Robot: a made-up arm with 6 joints.
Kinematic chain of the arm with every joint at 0, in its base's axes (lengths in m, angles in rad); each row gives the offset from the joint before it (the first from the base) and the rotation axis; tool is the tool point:
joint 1: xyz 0 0 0.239 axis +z
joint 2: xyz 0 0 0 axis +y
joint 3: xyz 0 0 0.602 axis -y
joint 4: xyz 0 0 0 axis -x
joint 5: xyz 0.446 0 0 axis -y
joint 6: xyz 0 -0.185 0 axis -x
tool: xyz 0 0 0
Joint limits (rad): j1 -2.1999..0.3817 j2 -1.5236..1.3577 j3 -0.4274..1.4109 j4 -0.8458..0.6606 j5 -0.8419..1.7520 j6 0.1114..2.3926
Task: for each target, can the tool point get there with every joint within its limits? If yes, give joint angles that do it. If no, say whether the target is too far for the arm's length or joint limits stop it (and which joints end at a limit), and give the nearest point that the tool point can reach.
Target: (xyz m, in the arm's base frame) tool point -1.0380 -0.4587 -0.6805
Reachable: no: too far | nearest point -0.5881 -0.4937 -0.0512 | short by 0.774 m
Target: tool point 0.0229 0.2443 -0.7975
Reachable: no: joint limits stop it (at a limit: joint 1, joint 2, joint 4) | nearest point 0.4276 0.0395 -0.0659 | short by 0.861 m
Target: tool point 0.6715 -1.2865 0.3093
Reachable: no: too far | nearest point 0.4894 -0.9377 0.3355 | short by 0.394 m
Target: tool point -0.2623 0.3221 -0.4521
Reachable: no: joint limits stop it (at a limit: joint 1, joint 2, joint 3, joint 4) | nearest point -0.3100 -0.2175 -0.0400 | short by 0.681 m
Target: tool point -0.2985 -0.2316 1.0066
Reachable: yes | joints -1.9739 -0.1371 0.2073 0.1190 0.8458 0.7788
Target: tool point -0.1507 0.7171 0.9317
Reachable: yes | joints -1.5762 -1.1023 1.0951 -0.5818 -0.1665 1.9172
